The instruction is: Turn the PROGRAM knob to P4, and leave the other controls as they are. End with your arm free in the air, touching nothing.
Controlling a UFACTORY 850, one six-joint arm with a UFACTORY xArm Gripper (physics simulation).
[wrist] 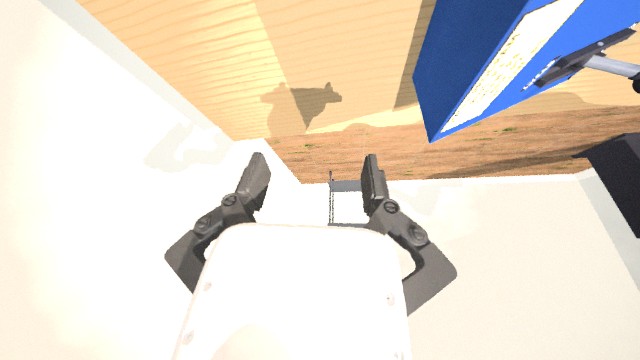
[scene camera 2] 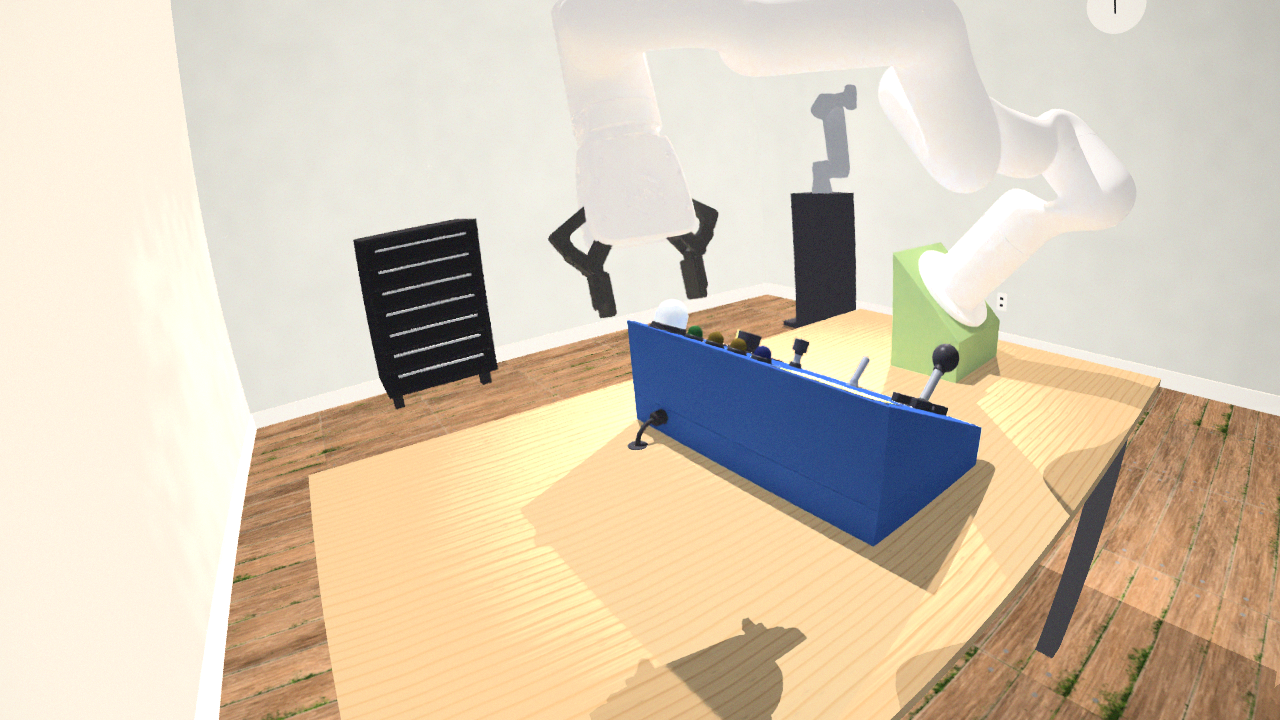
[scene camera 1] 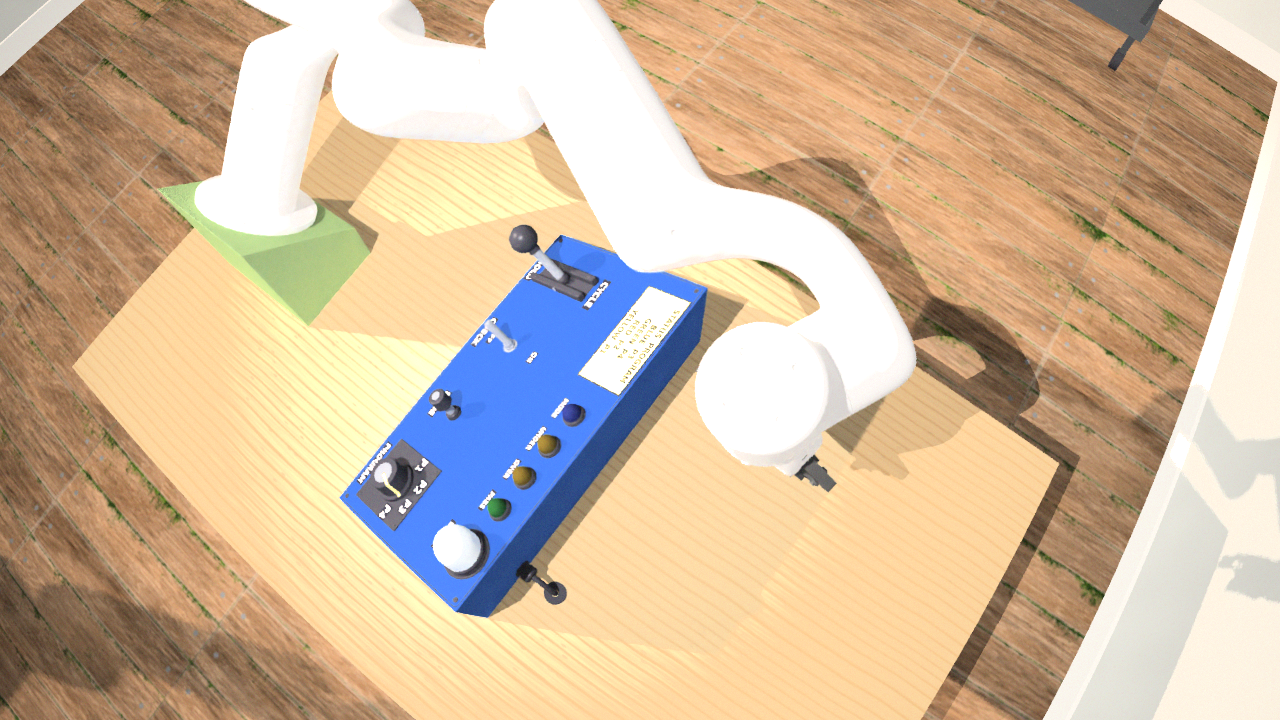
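The PROGRAM knob [scene camera 1: 391,480] stands on a dark plate at one end of the blue console [scene camera 1: 492,411] [scene camera 2: 760,438] [wrist: 455,55]. Labels P1 to P4 run around it. Its pale pointer line appears to point toward P3. In scene camera 2 the knob [scene camera 2: 749,340] is partly hidden behind the small lamps; it does not show in the wrist view. My gripper [scene camera 1: 817,473] [scene camera 2: 651,305] [wrist: 314,163] is open and empty. It hangs in the air on the lamp side of the console, well away from the knob, and touches nothing.
The console also bears a black-ball lever [scene camera 1: 523,238] [scene camera 2: 945,358], a toggle switch [scene camera 1: 503,336], a small black-capped stick [scene camera 1: 441,401], a white dome [scene camera 1: 458,547] [scene camera 2: 670,314], several small lamps and a status card [scene camera 1: 633,338]. A black cable fitting [scene camera 1: 541,582] [scene camera 2: 648,428] protrudes from its side.
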